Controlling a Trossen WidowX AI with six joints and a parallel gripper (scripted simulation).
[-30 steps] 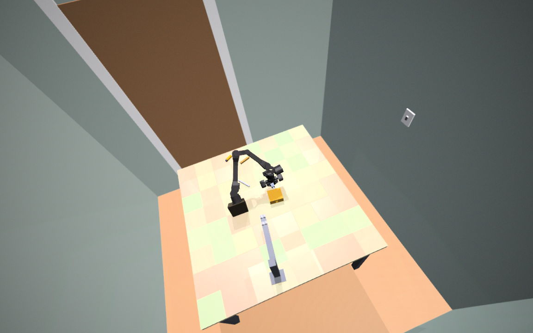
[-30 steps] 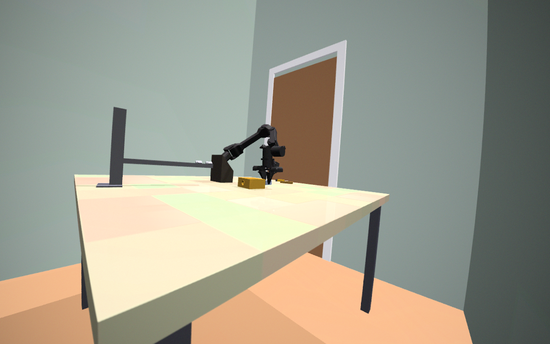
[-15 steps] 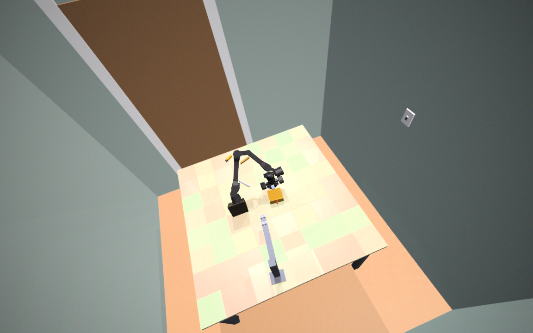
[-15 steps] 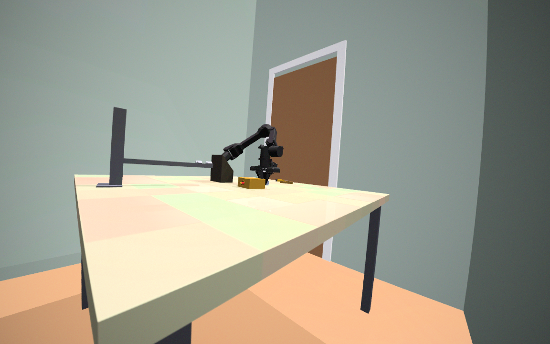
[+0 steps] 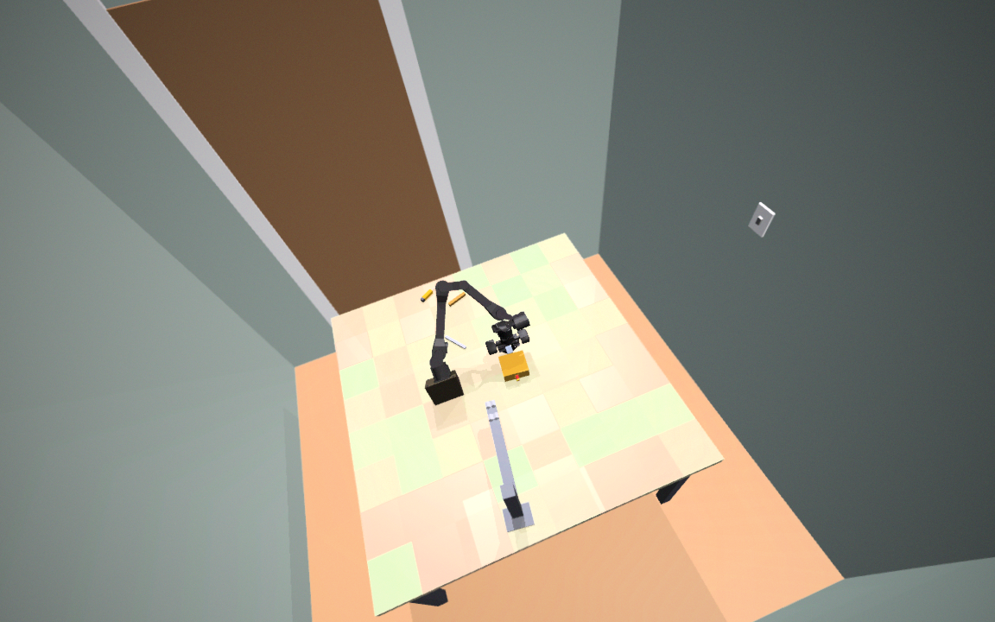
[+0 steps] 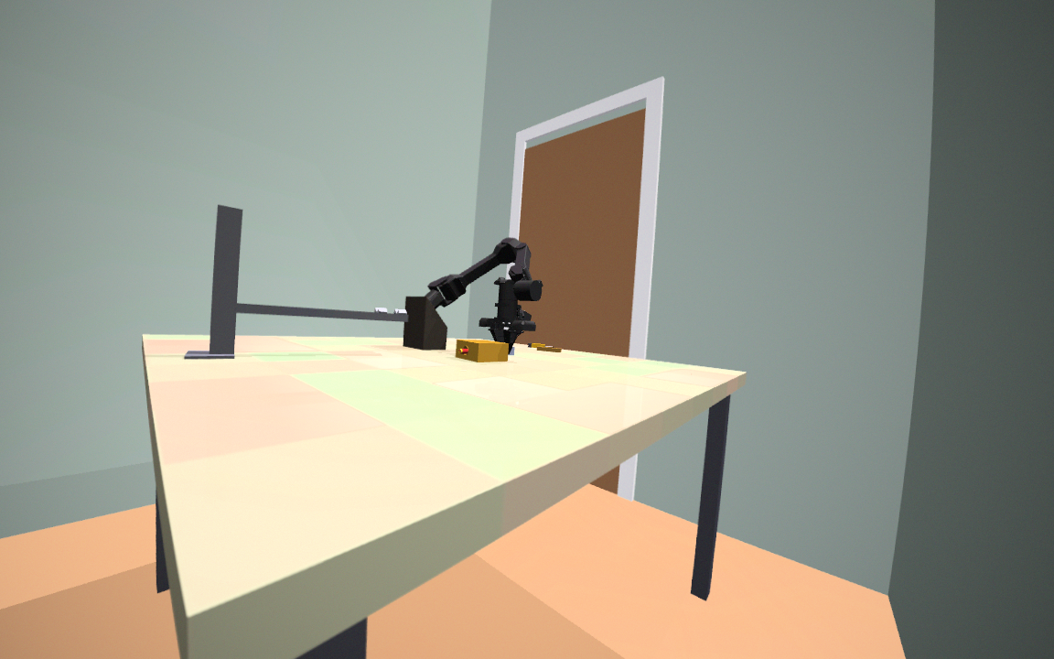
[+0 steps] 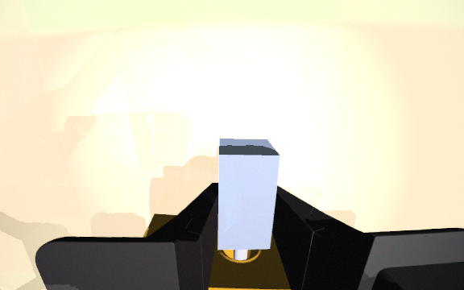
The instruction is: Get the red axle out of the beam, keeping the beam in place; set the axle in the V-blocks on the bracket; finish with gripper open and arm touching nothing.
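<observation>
The beam is 8 cm to the right of my gripper tip and 1 cm above it. Round my gripper tip: thin grey bar (23 cm behind, 14 cm to the left, 1 cm below); pale blue-white block (2 cm to the right, 1 cm above).
</observation>
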